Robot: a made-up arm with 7 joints. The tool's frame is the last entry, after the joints.
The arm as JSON. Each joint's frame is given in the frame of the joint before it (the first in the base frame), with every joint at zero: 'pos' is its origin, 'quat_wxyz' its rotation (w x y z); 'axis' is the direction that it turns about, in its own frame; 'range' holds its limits. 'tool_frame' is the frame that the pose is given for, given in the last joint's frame.
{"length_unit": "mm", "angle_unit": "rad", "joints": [
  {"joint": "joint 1", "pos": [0.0, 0.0, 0.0], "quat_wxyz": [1.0, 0.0, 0.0, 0.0], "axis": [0.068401, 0.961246, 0.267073], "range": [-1.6, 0.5]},
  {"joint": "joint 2", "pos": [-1.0, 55.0, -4.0], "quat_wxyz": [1.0, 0.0, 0.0, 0.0], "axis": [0.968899, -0.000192, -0.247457], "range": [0.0, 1.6]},
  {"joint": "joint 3", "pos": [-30.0, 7.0, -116.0], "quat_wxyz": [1.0, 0.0, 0.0, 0.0], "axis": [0.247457, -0.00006, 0.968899], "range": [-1.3, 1.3]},
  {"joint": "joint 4", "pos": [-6.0, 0.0, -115.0], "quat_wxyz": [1.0, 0.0, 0.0, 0.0], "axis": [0.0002, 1.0, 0.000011], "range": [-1.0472, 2.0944]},
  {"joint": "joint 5", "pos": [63.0, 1.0, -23.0], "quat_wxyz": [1.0, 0.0, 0.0, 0.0], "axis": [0.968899, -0.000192, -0.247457], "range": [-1.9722, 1.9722]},
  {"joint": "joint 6", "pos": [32.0, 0.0, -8.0], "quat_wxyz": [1.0, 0.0, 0.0, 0.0], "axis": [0.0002, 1.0, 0.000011], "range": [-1.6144, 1.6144]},
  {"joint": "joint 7", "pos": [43.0, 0.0, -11.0], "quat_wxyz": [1.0, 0.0, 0.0, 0.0], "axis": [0.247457, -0.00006, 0.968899], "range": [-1.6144, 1.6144]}
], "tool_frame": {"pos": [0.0, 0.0, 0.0], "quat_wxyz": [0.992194, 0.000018, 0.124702, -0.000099]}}
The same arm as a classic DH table. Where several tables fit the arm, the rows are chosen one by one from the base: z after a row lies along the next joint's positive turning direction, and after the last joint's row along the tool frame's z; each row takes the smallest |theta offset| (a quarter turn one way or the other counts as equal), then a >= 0, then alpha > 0; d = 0 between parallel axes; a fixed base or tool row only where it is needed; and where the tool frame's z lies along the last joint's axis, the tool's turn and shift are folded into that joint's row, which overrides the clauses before.
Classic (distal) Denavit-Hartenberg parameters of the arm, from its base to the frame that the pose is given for. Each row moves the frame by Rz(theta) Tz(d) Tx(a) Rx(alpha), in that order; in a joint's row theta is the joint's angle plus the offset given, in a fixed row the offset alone. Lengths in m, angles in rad.
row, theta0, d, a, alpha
base (fixed), -0.0710, 0.0000, 0.0000, -1.3004
joint 1, -1.3111, 0.0517, -0.0191, -1.5708
joint 2, 1.2915, -0.0003, -0.0070, 1.5708
joint 3, 1.5708, -0.2327, 0.0226, -1.5708
joint 4, 1.5708, 0.0010, 0.0067, 1.5708
joint 5, 0.0000, 0.0997, -0.0002, -1.5708
joint 6, -1.5708, 0.0000, 0.0444, 1.5708
joint 7, 0.0000, 0.0000, 0.0000, 0.0000
Joint limits (rad, base to tool): -1.6000..0.5000 0.0000..1.6000 -1.3000..1.3000 -1.0472..2.0944 -1.9722..1.9722 -1.6144..1.6144 -1.6144..1.6144

